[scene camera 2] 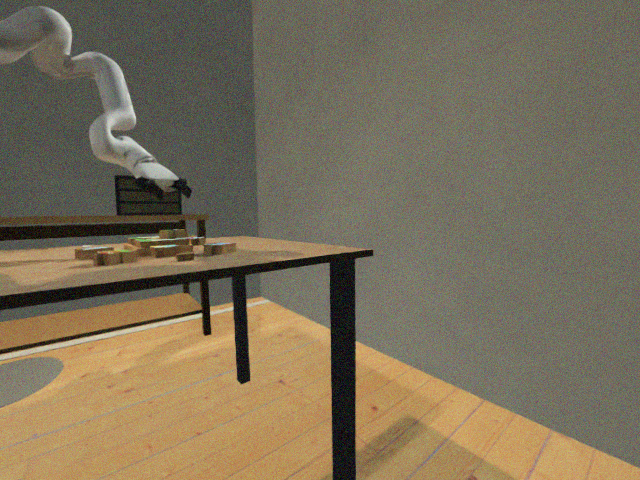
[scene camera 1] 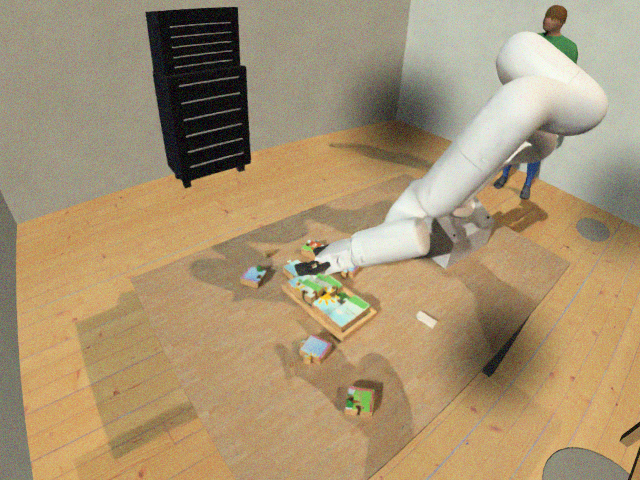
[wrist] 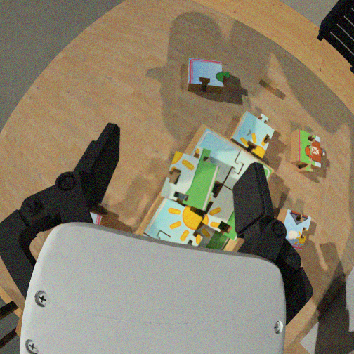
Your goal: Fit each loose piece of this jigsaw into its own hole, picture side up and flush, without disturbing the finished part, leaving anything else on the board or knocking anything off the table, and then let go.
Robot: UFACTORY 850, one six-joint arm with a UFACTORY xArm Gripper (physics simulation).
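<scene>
My gripper [scene camera 1: 314,259] [scene camera 2: 173,194] [wrist: 183,157] is open and empty, tilted above the board. The jigsaw board [scene camera 1: 358,327] has a wooden rim. A white and green piece with yellow marks [scene camera 1: 312,290] [wrist: 192,179] sits raised on the board, overlapping its left part in the scene camera 1 view. Loose pieces around the board are a sun piece [scene camera 1: 292,267] [wrist: 253,134], a blue piece with a green knob [scene camera 1: 253,275] [wrist: 204,71], a red and green piece [wrist: 306,148], a blue piece with a dark triangle [wrist: 297,228], a blue piece [scene camera 1: 315,346] and a green piece [scene camera 1: 363,399].
A white block [scene camera 1: 427,319] lies right of the board, and a small brown block [wrist: 272,89] lies beyond it in the wrist view. The table edge [scene camera 2: 289,262] shows in the scene camera 2 view. A black cabinet [scene camera 1: 206,98] and a person [scene camera 1: 562,46] stand in the background.
</scene>
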